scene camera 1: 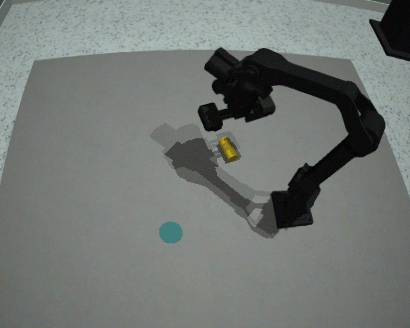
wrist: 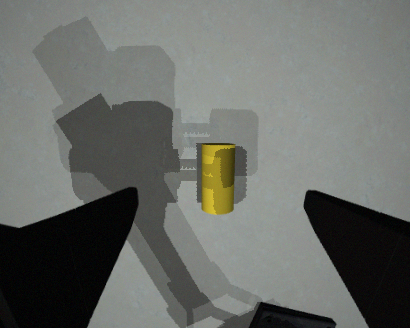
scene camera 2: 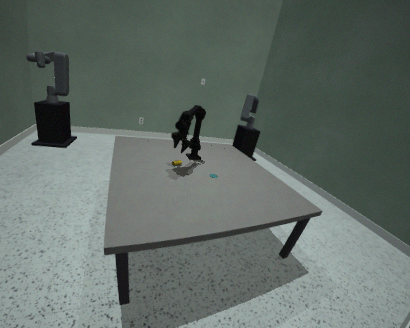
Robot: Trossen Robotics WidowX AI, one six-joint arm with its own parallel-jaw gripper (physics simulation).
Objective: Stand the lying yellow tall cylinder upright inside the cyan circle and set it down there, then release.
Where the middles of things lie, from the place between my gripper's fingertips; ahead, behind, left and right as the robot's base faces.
Labels:
Right now my hand is 1 cm past the yellow tall cylinder point(wrist: 218, 159), 1 cm to the right of it and 10 cm above it.

